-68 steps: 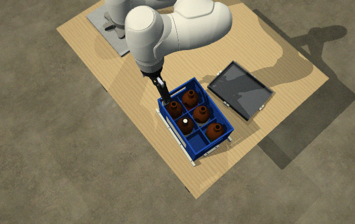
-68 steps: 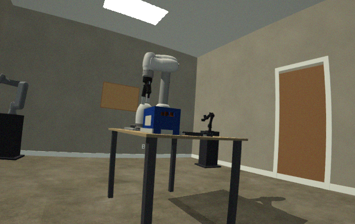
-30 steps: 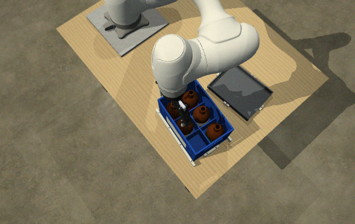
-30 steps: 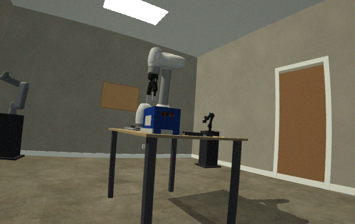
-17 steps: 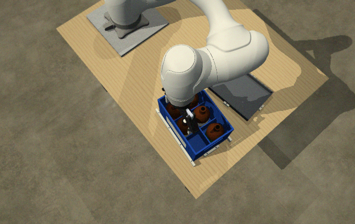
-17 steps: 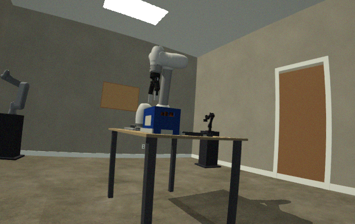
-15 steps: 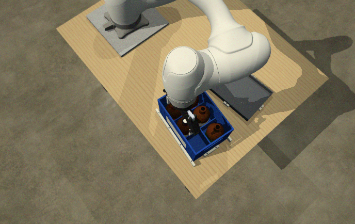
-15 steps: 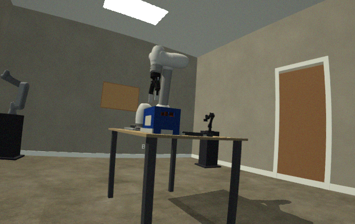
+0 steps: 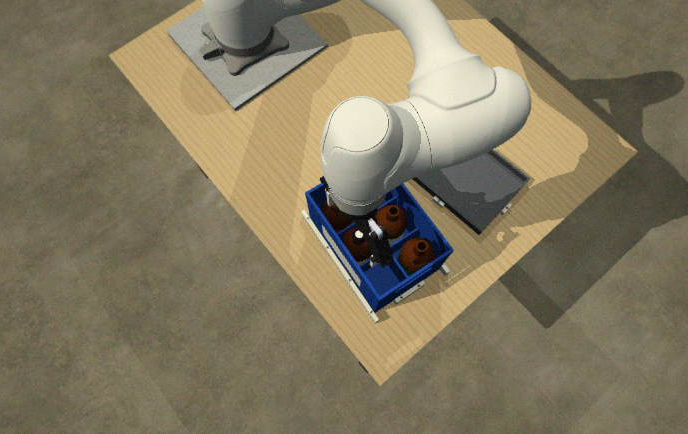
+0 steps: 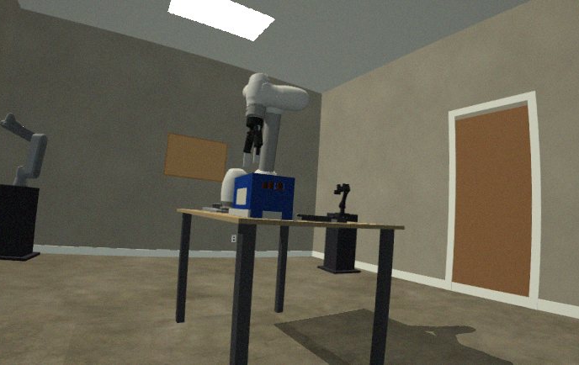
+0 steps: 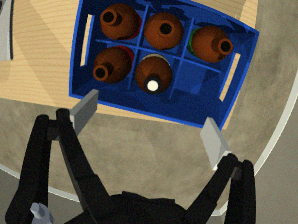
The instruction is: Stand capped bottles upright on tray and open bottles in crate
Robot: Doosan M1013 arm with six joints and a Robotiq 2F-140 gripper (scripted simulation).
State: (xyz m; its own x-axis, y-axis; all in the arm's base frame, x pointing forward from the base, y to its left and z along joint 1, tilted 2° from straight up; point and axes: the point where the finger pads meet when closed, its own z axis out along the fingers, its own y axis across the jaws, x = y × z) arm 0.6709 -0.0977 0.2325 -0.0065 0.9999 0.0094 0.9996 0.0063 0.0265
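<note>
Right now my hand is 10 mm past the capped bottle, 20 mm to the right of it and 150 mm above it. The rest, counted from my hand: blue crate: 60 mm to the left, 150 mm below; then dark grey tray: 30 mm behind, 350 mm to the left, 220 mm below; then uncapped bottle: 10 mm behind, 100 mm to the left, 150 mm below.
</note>
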